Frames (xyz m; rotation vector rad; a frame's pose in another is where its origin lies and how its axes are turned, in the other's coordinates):
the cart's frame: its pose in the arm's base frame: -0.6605 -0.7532 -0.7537 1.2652 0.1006 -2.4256
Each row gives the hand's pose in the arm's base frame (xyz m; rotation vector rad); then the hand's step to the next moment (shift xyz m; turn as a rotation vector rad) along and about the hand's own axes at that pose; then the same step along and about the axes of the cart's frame.
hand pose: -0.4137 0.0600 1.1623 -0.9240 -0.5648 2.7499
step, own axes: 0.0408 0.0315 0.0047 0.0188 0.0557 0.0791
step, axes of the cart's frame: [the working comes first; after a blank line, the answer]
step, axes of the arm's base frame: -0.0368 -0.0182 -0.0316 -0.0662 -0.0686 0.0250

0.0497 -0.0011 0.0143 0.0354 0.0406 0.0825
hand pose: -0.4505 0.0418 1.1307 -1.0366 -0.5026 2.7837
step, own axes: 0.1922 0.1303 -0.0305 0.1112 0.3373 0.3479
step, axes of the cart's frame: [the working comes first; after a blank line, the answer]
step, axes of the arm's base frame: -0.1259 -0.0692 -0.1850 -0.3133 -0.3813 0.0601

0.2340 -0.0066 0.0054 0.2319 0.2374 0.3701
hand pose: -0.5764 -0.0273 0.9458 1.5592 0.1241 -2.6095
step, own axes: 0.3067 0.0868 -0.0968 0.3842 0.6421 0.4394
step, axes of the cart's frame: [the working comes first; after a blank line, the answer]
step, axes of the arm's base frame: -0.0490 -0.0877 -0.3176 -0.4832 -0.7064 -0.1430

0.3069 0.0239 -0.1274 0.5837 0.4466 0.4613
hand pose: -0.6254 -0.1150 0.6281 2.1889 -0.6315 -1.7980
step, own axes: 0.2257 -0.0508 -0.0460 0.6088 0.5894 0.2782
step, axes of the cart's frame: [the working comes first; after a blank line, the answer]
step, axes of the arm's base frame: 0.0876 -0.0656 -0.2090 -0.2834 -0.7798 -0.3271

0.1434 0.0686 -0.1743 0.6525 0.5680 0.2169
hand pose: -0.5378 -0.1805 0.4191 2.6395 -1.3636 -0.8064
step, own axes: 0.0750 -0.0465 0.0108 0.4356 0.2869 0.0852
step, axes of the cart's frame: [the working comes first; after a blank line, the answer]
step, axes of the arm's base frame: 0.0647 -0.0281 -0.0542 -0.0485 -0.4965 -0.1746

0.0192 0.0439 -0.0749 0.3212 0.4159 0.0561
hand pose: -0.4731 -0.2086 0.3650 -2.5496 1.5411 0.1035
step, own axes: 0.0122 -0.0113 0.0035 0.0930 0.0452 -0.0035
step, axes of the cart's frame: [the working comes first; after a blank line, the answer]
step, axes of the arm's base frame: 0.0158 -0.0049 -0.0040 0.0033 -0.1024 -0.0143

-0.0033 0.0100 -0.0133 0.0421 0.0935 0.0140
